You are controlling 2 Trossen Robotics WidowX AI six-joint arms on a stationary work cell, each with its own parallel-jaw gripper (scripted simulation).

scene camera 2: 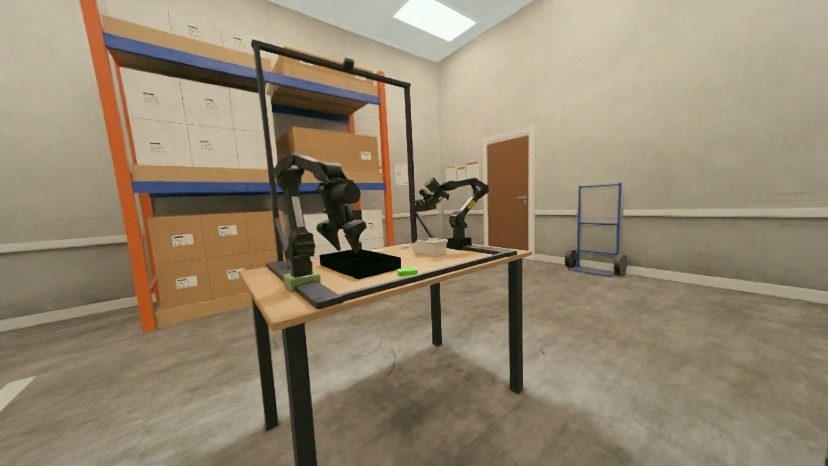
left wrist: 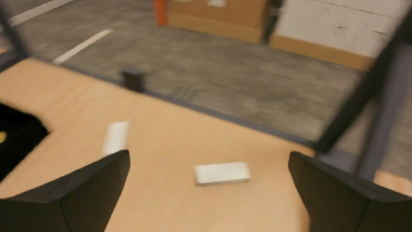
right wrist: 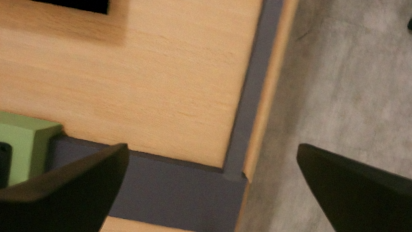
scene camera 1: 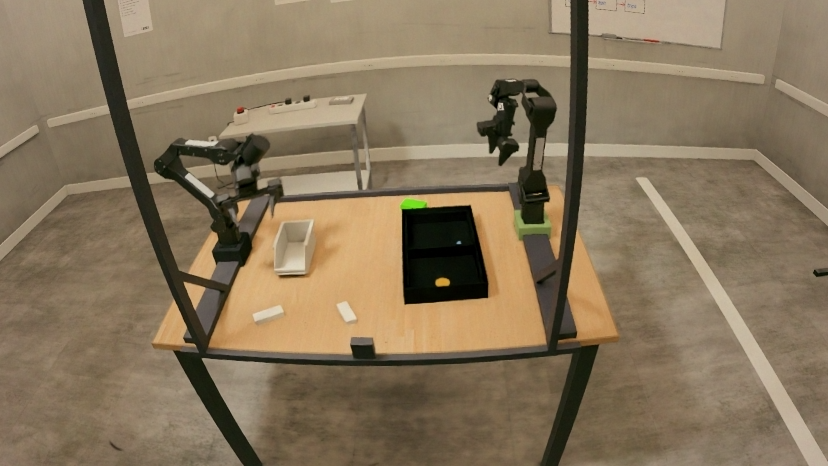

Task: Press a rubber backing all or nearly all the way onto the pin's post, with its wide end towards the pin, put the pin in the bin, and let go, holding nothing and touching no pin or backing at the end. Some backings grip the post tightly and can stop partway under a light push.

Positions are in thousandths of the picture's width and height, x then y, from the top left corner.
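There's a black tray (scene camera 1: 520, 505) here, and you get the black tray (scene camera 2: 441, 565) from another view too. I can also see a white bin (scene camera 1: 352, 544); the white bin is out of frame in the left wrist view, and it's out of frame in the right wrist view as well. As for my left gripper (scene camera 1: 310, 475), it's in view, and I see my left gripper (left wrist: 511, 683) from the wrist too. My right gripper (scene camera 2: 420, 540) is in view as well, and I also see my right gripper (scene camera 1: 597, 344) and, from its own wrist, my right gripper (right wrist: 521, 653).
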